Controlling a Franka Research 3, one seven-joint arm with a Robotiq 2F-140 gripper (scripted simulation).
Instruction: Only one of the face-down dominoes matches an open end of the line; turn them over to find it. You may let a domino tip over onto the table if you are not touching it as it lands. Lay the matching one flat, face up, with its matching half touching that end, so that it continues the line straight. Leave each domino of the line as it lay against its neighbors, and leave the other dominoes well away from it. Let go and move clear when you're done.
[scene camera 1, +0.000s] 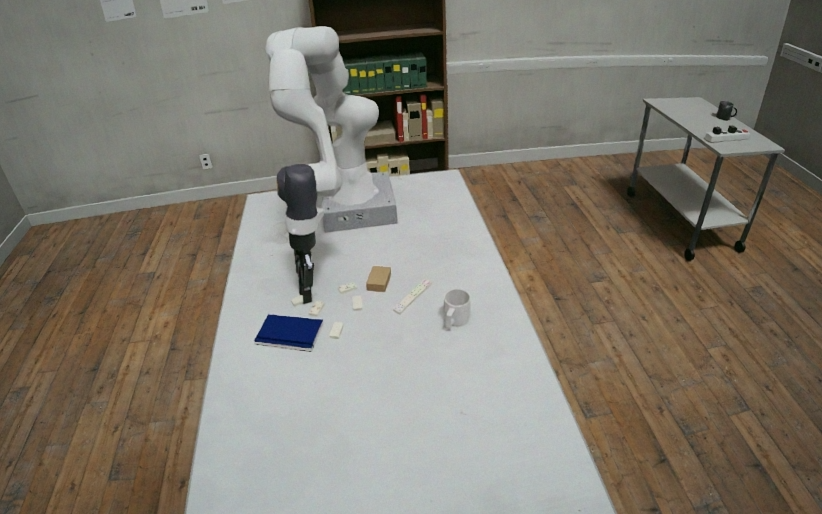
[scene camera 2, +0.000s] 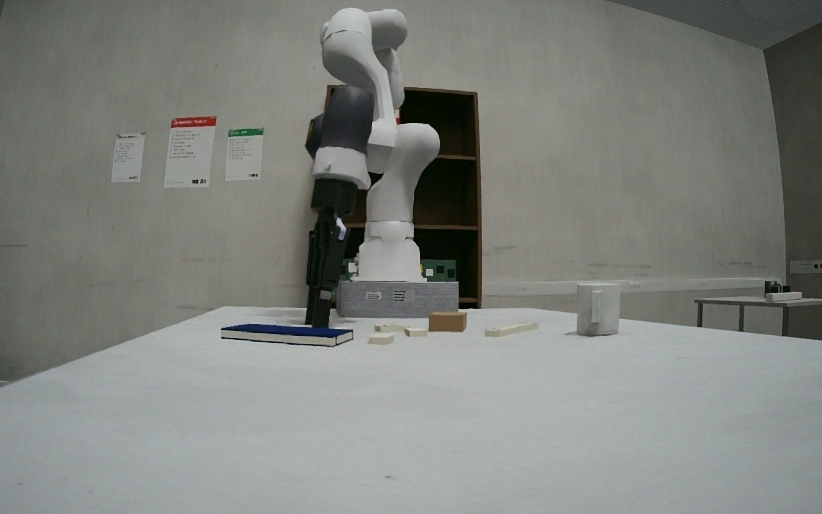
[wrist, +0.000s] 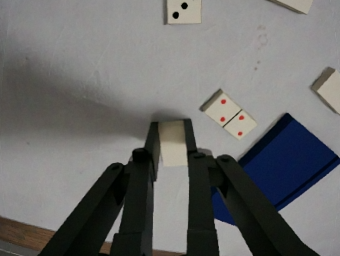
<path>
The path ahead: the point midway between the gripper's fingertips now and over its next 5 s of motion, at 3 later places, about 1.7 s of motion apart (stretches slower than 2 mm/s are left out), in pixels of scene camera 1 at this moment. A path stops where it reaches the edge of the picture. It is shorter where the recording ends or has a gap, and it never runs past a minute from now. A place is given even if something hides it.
The gripper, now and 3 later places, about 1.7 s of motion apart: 305, 298; 298, 262; 292, 260; 296, 277
</path>
